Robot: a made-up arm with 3 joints. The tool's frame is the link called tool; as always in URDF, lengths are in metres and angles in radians.
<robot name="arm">
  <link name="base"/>
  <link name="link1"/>
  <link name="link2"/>
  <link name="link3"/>
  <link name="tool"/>
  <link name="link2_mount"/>
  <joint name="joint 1" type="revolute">
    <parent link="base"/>
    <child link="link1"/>
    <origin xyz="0 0 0.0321" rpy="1.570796 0 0"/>
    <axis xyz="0 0 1"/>
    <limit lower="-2.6" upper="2.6" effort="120" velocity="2.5"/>
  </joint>
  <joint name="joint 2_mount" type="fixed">
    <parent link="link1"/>
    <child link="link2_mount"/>
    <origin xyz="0.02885 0.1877 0.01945" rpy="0 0 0"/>
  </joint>
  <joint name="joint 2" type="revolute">
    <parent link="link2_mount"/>
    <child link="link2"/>
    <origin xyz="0.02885 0.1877 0.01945" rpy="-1.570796 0 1.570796"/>
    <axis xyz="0 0 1"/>
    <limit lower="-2.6" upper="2.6" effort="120" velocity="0.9"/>
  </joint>
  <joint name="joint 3" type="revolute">
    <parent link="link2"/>
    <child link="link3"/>
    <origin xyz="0.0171 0.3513 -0.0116" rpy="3.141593 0 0"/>
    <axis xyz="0 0 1"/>
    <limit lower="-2.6" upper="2.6" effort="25" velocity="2.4"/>
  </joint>
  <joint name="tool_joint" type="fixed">
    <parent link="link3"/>
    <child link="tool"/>
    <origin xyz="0.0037 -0.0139 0.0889" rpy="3.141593 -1.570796 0"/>
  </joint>
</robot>
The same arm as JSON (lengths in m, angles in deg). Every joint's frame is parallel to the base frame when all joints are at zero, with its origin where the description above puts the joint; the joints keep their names.
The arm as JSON. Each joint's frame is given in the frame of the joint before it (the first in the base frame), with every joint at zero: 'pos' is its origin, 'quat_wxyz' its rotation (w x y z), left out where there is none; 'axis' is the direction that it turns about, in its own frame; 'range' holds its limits. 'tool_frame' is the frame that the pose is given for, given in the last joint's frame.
{"length_unit": "m", "angle_unit": "deg", "joints": [
  {"joint": "joint 1", "pos": [0.0, 0.0, 0.0321], "axis": "-y", "range": [-148.97, 148.97]},
  {"joint": "joint 2", "pos": [0.0577, -0.0389, 0.3754], "axis": "-x", "range": [-148.97, 148.97]},
  {"joint": "joint 3", "pos": [0.0116, 0.3513, 0.0171], "axis": "+x", "range": [-148.97, 148.97]}
], "tool_frame": {"pos": [0.0889, 0.0139, 0.0037], "quat_wxyz": [1.0, 0.0, 0.0, 0.0]}}

